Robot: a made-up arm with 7 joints.
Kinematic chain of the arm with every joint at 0, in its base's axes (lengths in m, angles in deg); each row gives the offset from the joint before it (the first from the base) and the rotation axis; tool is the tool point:
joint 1: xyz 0 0 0.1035 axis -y
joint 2: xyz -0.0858 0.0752 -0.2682 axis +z
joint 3: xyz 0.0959 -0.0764 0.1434 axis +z
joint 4: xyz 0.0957 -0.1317 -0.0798 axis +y
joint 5: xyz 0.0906 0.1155 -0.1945 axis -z
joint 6: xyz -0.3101 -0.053 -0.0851 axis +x
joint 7: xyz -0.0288 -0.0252 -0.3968 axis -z
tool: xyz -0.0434 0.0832 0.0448
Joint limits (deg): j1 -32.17..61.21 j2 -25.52..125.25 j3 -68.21..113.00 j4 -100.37..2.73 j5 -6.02..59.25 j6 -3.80..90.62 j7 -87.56..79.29
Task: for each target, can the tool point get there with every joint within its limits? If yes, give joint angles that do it. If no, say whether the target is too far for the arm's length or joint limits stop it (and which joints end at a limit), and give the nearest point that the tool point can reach.
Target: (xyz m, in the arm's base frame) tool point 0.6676 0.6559 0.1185
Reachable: yes | joints 52.85 41.50 -19.85 -68.76 40.45 41.84 -55.91
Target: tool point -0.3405 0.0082 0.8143
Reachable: no: joint limits stop it (at a limit: joint 1, joint 2, joint 4, joint 5, joint 7) | nearest point -0.4925 0.0233 0.4848 | short by 0.363 m
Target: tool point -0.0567 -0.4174 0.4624
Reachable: no: joint limits stop it (at a limit: joint 1, joint 2, joint 3, joint 4, joint 5, joint 7) | nearest point 0.0943 -0.4325 0.4017 | short by 0.163 m
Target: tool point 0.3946 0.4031 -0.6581
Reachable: yes | joints 41.91 102.03 -22.09 -36.21 9.89 36.18 -38.68
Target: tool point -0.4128 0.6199 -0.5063
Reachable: yes | joints 8.46 100.39 11.70 -84.99 10.79 50.34 -54.22
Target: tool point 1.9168 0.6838 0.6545
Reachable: no: too far | nearest point 0.8969 0.3652 0.3239 | short by 1.118 m
